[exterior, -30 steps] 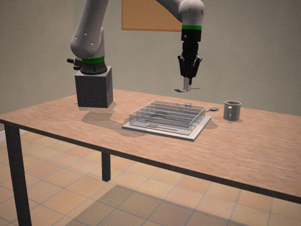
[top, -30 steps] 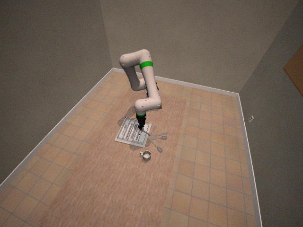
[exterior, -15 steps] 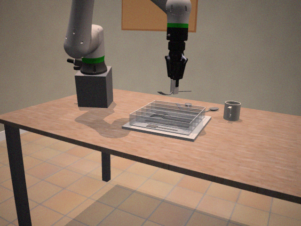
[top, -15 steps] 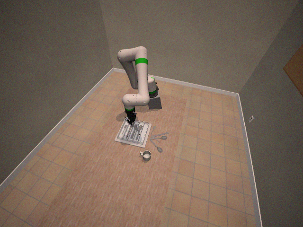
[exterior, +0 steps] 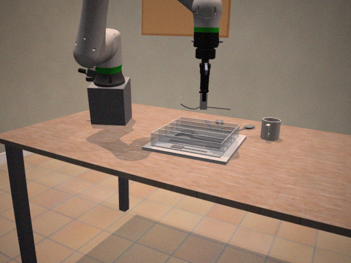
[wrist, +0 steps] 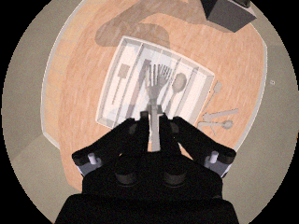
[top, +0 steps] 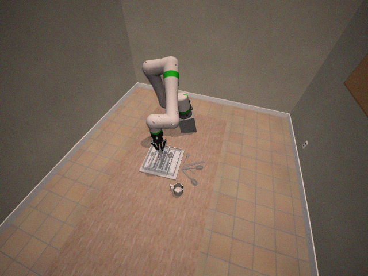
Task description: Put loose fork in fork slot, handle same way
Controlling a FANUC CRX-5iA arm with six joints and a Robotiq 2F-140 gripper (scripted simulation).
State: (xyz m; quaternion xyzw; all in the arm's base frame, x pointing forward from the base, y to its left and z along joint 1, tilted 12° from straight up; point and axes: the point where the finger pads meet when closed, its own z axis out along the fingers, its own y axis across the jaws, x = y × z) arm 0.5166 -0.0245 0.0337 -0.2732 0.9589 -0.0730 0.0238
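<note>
The clear cutlery tray is 20 mm behind my hand and 130 mm below it. From my hand the other things lie so: grey mug: 210 mm ahead, 250 mm to the left, 140 mm below.
</note>
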